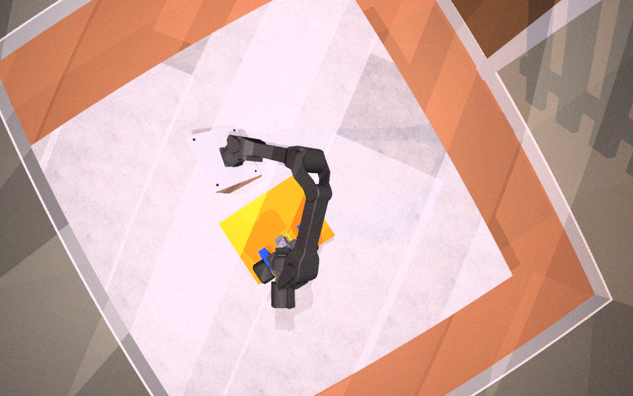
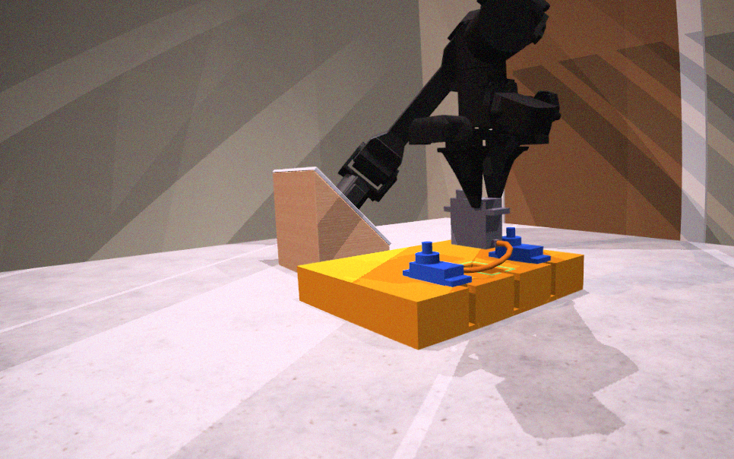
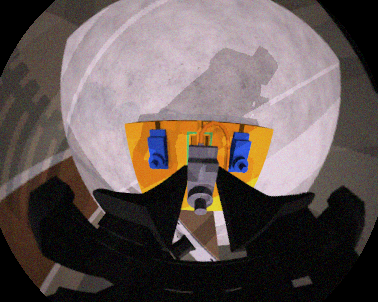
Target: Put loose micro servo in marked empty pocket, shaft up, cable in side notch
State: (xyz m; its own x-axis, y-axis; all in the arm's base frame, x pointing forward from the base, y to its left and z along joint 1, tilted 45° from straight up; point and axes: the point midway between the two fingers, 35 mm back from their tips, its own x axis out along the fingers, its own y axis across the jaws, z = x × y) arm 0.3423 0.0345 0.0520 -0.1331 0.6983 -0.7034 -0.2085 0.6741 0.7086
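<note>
The orange-yellow deck is 110 mm behind my gripper tip, 100 mm below it and 20 mm to the right of it.
</note>
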